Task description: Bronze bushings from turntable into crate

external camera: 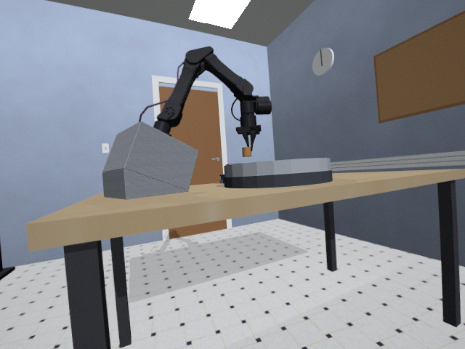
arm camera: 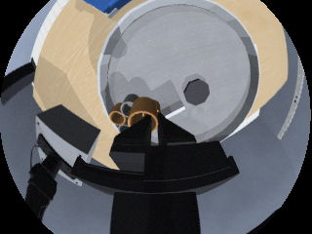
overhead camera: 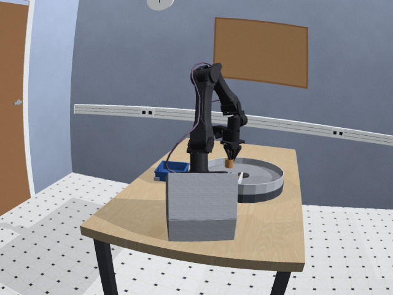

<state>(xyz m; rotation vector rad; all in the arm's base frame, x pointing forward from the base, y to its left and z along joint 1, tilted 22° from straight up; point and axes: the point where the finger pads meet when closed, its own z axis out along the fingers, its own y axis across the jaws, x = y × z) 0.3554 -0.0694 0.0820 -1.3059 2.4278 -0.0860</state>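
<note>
The blue crate lies 31 cm to the left of my hand, 12 cm below it and 10 cm ahead of it. Round my hand: grey turntable: 10 cm below, 8 cm ahead, 5 cm to the right.
</note>
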